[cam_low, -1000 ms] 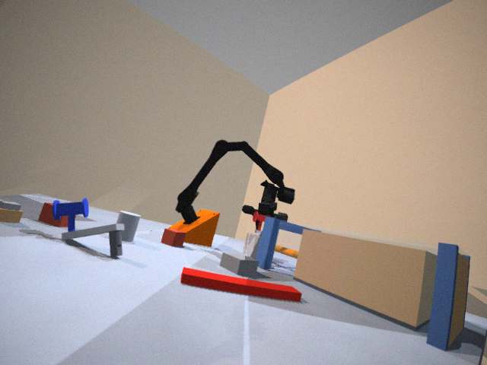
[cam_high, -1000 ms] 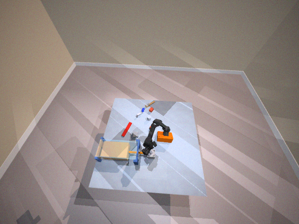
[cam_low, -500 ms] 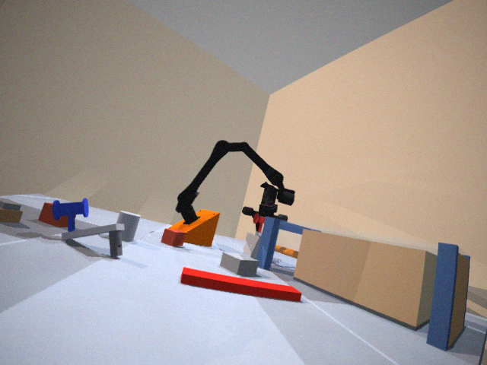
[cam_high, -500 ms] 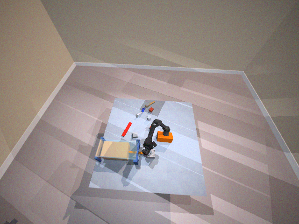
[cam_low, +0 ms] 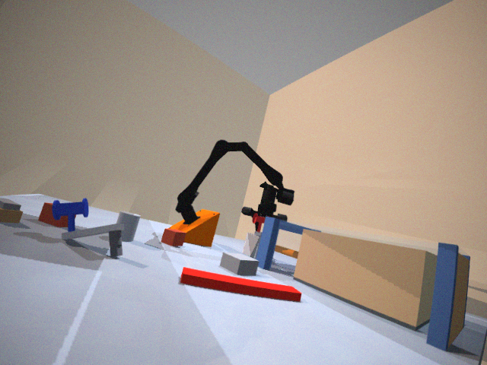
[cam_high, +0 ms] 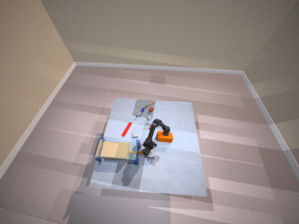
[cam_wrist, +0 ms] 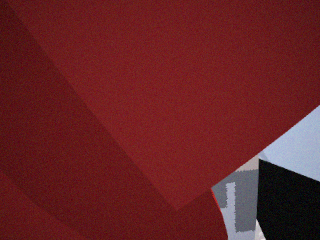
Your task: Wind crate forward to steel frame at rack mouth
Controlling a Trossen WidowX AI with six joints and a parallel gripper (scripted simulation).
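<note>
The red-knobbed winch handle lies 10 mm ahead of my gripper tip, 10 mm to the right of it and 20 mm above it. The rest, counted from my gripper tip: red knob (30 mm ahead, 40 mm to the right, 50 mm above); blue frame (130 mm ahead, 30 mm to the left, 20 mm above); winch (40 mm behind, 30 mm to the left, 60 mm below).
</note>
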